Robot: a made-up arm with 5 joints. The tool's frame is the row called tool.
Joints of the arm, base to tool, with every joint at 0 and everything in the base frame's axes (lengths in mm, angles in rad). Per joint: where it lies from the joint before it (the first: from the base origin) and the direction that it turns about. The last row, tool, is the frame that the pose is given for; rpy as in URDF.
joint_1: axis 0 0 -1 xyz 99.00 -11.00 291.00
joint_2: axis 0 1 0 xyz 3.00 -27.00 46.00
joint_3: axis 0 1 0 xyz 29.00 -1.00 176.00
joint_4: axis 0 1 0 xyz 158.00 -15.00 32.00
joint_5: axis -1 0 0 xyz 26.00 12.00 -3.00
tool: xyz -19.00 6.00 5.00 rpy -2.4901 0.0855 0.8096
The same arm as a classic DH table. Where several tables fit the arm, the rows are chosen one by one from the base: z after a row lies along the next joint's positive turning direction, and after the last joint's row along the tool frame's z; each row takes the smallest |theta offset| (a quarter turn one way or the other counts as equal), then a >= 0, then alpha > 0; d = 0 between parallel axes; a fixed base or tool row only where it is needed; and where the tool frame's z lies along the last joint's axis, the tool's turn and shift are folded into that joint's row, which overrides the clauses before.
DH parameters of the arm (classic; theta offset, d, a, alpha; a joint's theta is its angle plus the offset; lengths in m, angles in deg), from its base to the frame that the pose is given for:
base (fixed): -6.34 0 0.0996 180
joint_1: -6.34 -0.337 0.003 90
joint_2: -80.64 0 0.1784 0
joint_3: 69.19 0 0.1612 0
joint_4: -78.55 -0.031 -0.003 90
joint_5: 65.02 -0.0059 0.0076 -60.93
tool (fixed): 51.84 -0.0023 0 0

